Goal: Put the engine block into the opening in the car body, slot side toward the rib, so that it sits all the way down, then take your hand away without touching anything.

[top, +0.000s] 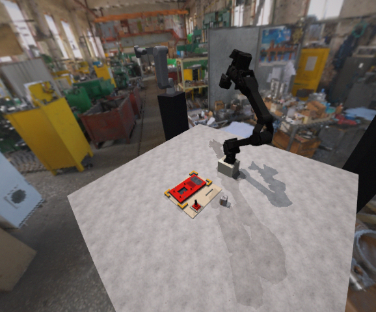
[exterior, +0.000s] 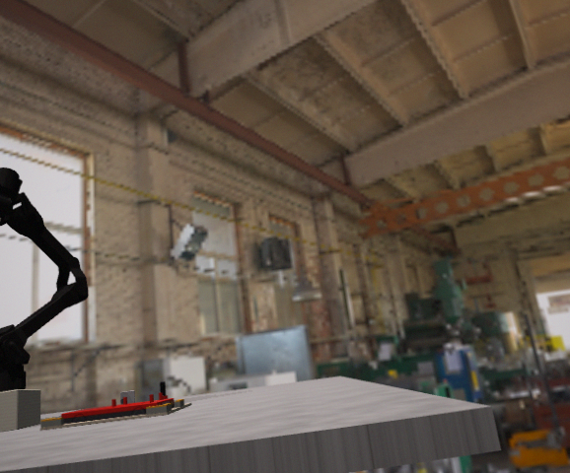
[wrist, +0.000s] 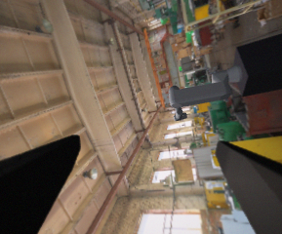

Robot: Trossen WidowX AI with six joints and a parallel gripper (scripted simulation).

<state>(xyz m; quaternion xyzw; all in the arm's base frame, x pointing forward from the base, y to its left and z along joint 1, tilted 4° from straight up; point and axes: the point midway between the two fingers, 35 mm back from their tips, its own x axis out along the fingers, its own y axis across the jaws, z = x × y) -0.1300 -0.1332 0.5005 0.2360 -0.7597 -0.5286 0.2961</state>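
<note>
The grey engine block is 42 cm ahead of my gripper tip, 20 cm to the left of it and 57 cm below it. The rest, counted from my gripper tip: beige base plate: 45 cm ahead, 1 cm to the left, 58 cm below.
</note>
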